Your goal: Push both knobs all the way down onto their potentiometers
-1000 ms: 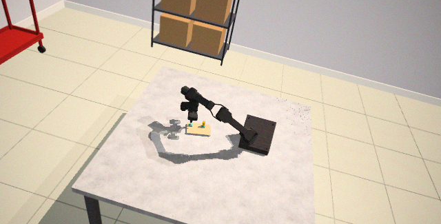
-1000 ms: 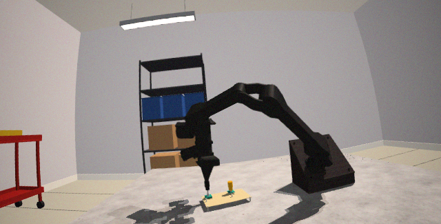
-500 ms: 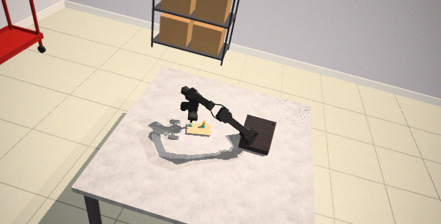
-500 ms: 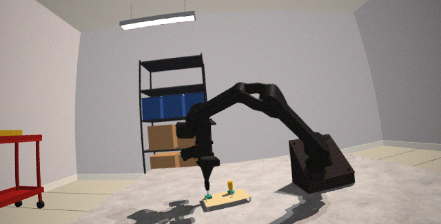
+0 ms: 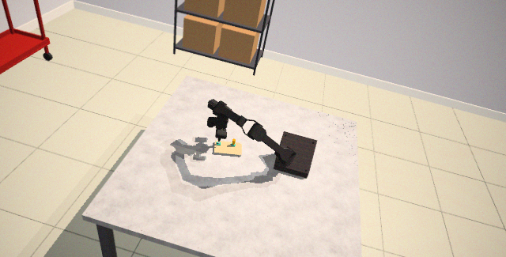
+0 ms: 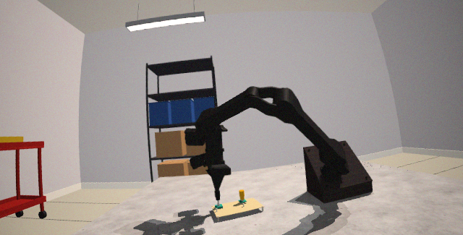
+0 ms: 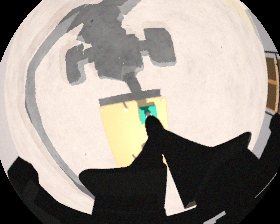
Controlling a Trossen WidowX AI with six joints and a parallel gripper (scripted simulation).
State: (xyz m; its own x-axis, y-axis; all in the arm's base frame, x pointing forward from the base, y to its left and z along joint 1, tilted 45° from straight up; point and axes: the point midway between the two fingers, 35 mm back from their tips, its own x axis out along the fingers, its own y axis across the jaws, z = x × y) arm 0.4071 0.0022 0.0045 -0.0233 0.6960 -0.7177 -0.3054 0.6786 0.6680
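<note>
Now: the orange knob 8 cm behind my gripper tip, 3 cm to the right of it and 3 cm below it. Also, from my gripper tip: black knob: 2 cm below.
</note>
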